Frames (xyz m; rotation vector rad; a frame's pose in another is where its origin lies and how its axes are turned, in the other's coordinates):
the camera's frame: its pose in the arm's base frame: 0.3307 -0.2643 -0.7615 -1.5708 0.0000 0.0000
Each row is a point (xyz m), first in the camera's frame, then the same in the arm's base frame.
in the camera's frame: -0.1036 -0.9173 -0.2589
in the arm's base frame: 0.2271 -0.5232 0.1558
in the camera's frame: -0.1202 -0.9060 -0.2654
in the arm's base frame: 0.2105 -0.5297 0.1445
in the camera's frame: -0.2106 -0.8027 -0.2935
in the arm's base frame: 0.1201 -0.5578 0.0412
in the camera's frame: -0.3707 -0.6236 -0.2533
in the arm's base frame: -0.0400 -0.5176 -0.1379
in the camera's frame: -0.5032 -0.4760 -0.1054
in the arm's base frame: -0.1725 -0.3697 -0.2855
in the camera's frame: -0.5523 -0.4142 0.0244
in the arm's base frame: -0.2216 -0.2399 -0.3473
